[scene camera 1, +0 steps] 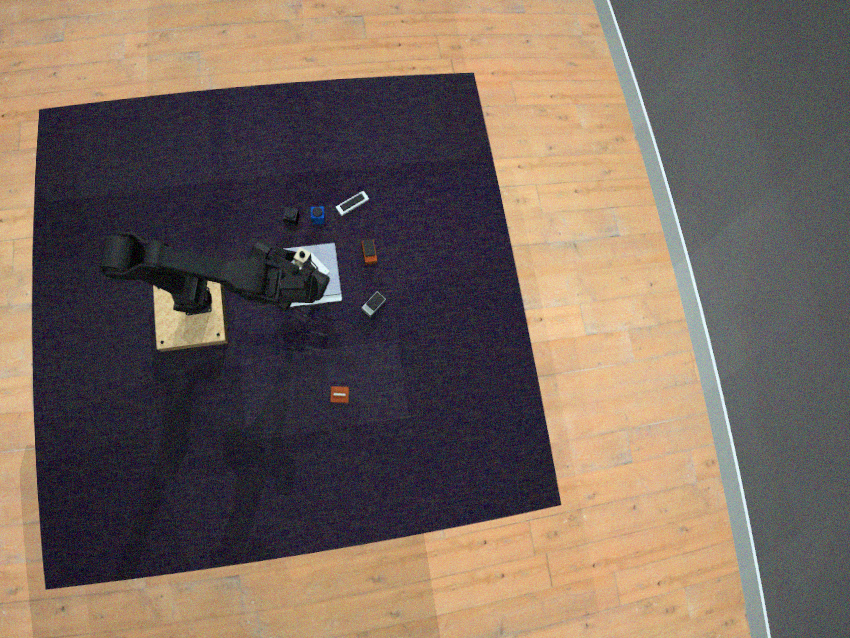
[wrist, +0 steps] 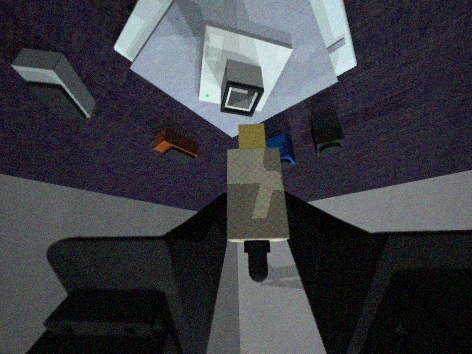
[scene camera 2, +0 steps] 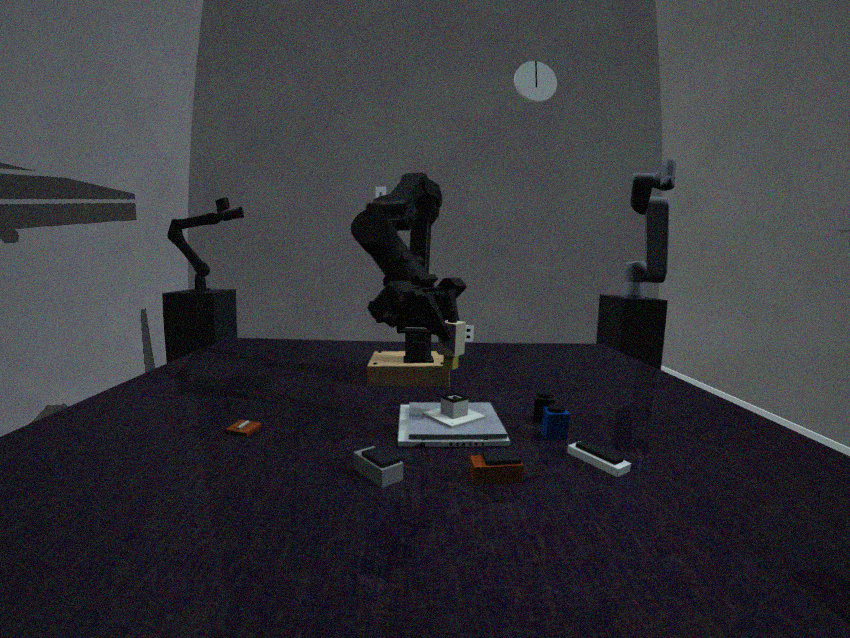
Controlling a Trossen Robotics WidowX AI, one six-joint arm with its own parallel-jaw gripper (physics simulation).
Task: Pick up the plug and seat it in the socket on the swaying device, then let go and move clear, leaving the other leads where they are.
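Note:
My gripper [scene camera 1: 301, 260] [scene camera 2: 451, 337] [wrist: 254, 198] is shut on the plug [scene camera 1: 299, 263] [scene camera 2: 455, 341] [wrist: 252, 215], a cream block with a yellow tip [scene camera 2: 451, 361] [wrist: 251, 136] pointing down. The plug is held upright above the device, its tip apart from the socket. The socket [scene camera 2: 454, 407] [wrist: 244, 73], a grey square box with a dark rim and open top, stands on a white plate [scene camera 2: 471, 416] [wrist: 211, 55] on the device's lavender platform [scene camera 1: 331, 252] [scene camera 2: 488, 423] [wrist: 170, 65]. In scene camera 1 the arm hides the socket.
Around the device lie a black block [scene camera 1: 291, 215] [wrist: 326, 122], a blue block [scene camera 1: 317, 218] [scene camera 2: 555, 427], a white bar [scene camera 1: 339, 208] [scene camera 2: 621, 468], an orange block [scene camera 1: 370, 260] [scene camera 2: 495, 472] and a grey block [scene camera 1: 369, 309] [scene camera 2: 389, 473]. A flat orange piece [scene camera 1: 339, 399] [scene camera 2: 236, 429] lies farther off.

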